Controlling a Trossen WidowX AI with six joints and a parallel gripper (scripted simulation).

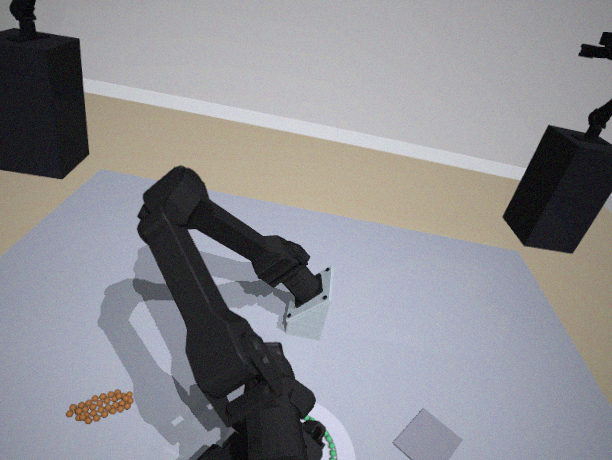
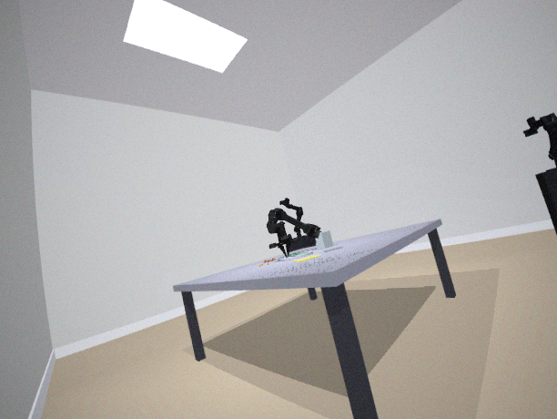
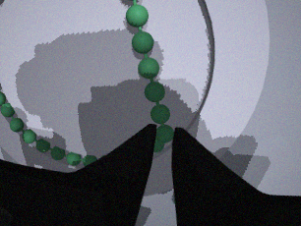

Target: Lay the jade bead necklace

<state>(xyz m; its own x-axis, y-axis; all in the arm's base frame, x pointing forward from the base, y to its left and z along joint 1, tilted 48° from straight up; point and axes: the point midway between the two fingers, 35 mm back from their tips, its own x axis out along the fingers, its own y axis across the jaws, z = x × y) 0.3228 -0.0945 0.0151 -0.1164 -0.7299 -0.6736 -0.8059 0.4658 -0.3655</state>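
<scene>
My gripper tip is now 60 mm to the right of the round bead board, 20 mm past it and 10 mm above it. The rest, counted from my gripper tip: yellow strip (280 mm to the left, 170 mm ahead, 10 mm below); then flat grey square (290 mm to the left, 70 mm behind, 10 mm below).
</scene>
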